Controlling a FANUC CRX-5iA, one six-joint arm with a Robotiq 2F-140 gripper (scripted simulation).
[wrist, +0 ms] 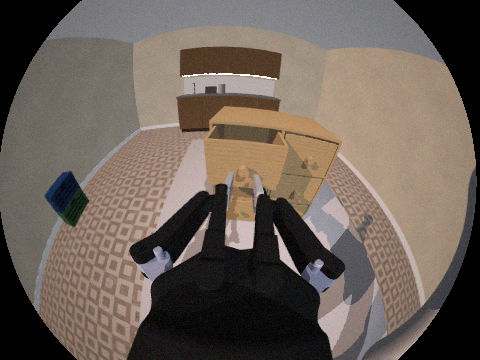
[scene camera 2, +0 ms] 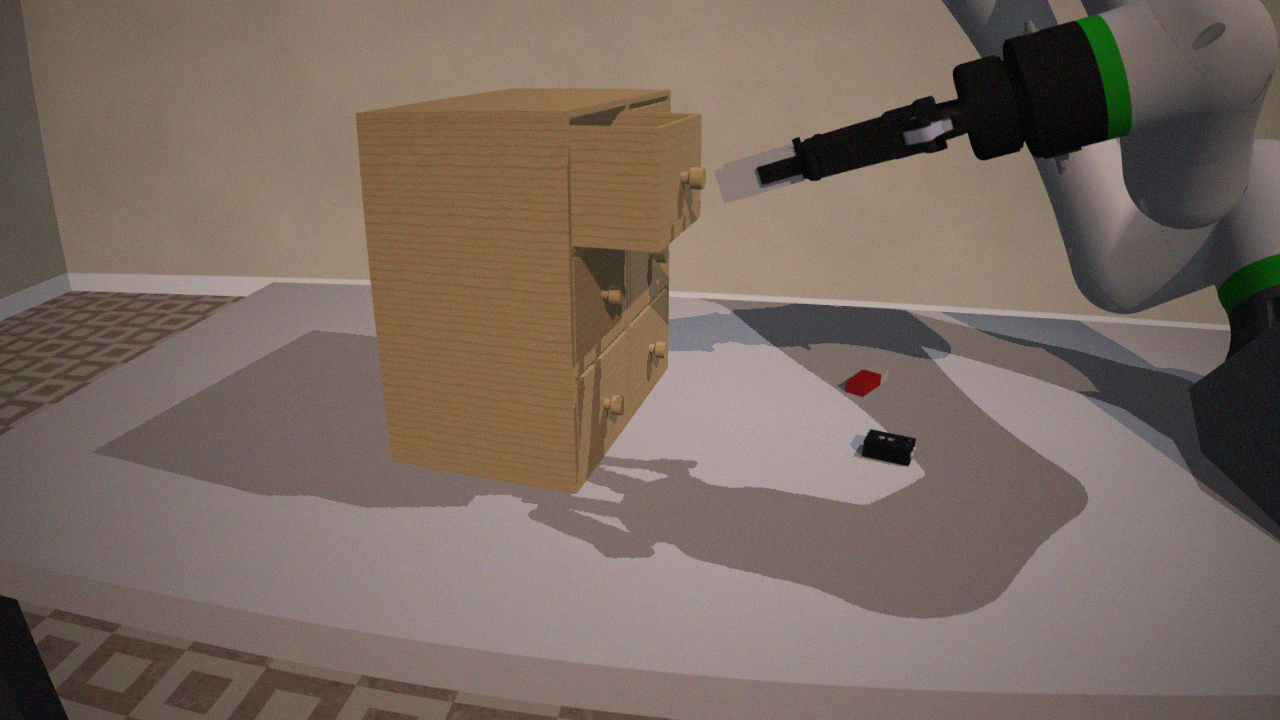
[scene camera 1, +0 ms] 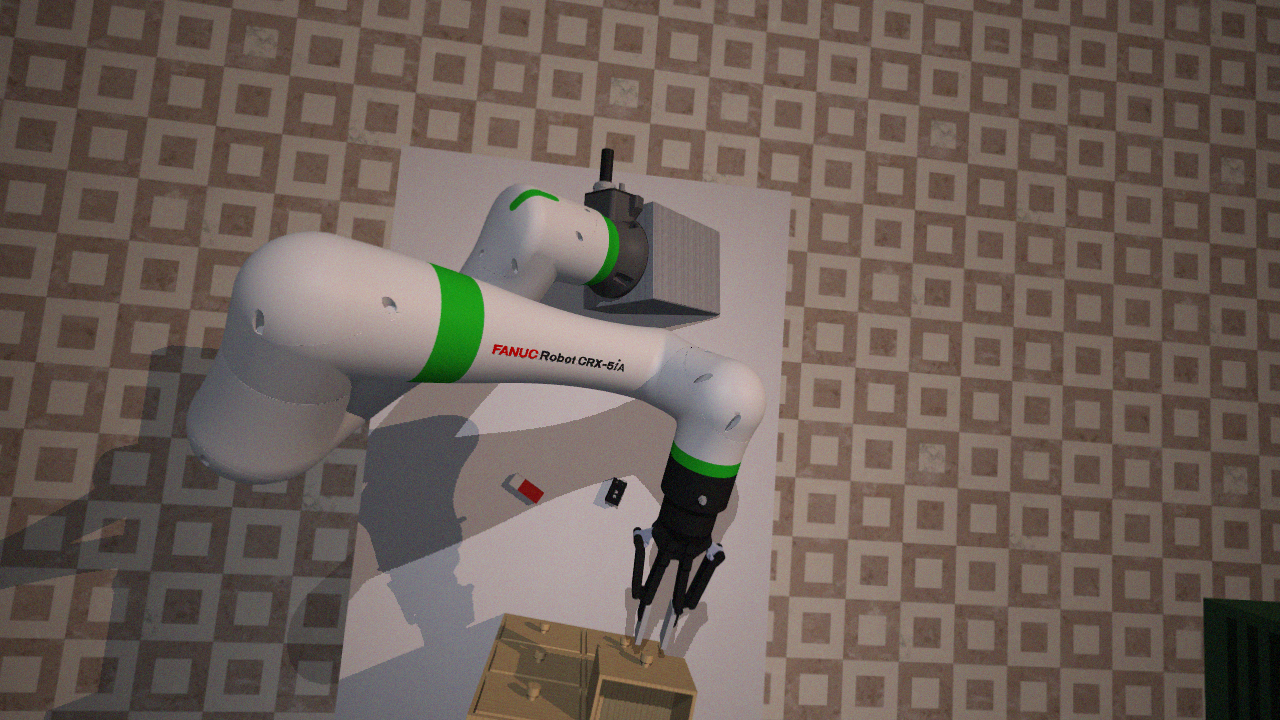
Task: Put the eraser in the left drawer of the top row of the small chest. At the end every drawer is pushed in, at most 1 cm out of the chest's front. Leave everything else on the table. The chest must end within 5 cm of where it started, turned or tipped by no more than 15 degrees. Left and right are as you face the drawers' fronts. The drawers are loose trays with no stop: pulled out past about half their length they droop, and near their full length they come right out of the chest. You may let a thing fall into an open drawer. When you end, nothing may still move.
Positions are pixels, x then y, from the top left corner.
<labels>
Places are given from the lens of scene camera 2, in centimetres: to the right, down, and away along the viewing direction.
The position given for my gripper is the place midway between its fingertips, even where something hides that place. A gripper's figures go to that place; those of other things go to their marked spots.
my gripper [scene camera 2: 724,183]: 7, -14, 66
small wooden chest [scene camera 2: 467,200]: -14, -13, 65
drawer [scene camera 2: 630,190]: -1, -13, 62
small black block [scene camera 2: 878,445]: 23, 8, 77
eraser [scene camera 2: 861,384]: 25, 3, 91
The marked spots on the drawer and the small black block are 35 cm apart.
</labels>
